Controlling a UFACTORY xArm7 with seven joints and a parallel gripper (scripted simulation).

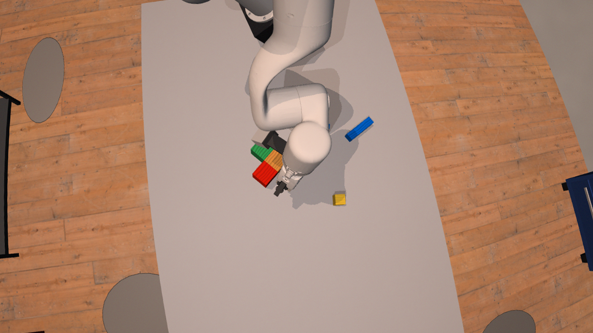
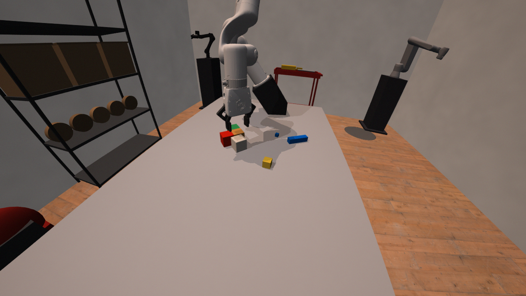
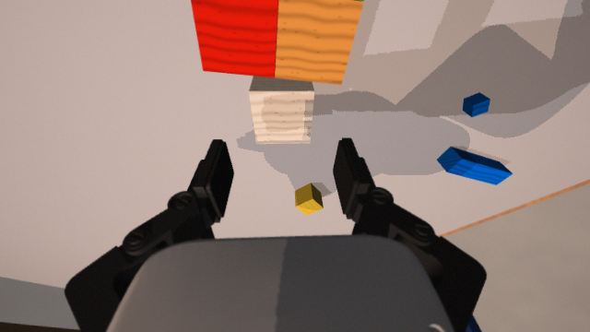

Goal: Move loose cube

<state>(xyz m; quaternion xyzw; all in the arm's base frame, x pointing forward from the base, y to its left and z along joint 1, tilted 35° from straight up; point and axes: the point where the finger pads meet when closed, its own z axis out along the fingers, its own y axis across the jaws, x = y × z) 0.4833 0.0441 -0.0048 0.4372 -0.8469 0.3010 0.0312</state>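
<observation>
Now: the white cube 9 cm below my hand. Also, from my hand: red cube 9 cm below, 7 cm to the right, 2 cm behind; then orange cube 9 cm below, 5 cm behind, 3 cm to the right; then green cube 9 cm below, 9 cm behind, 7 cm to the right.
</observation>
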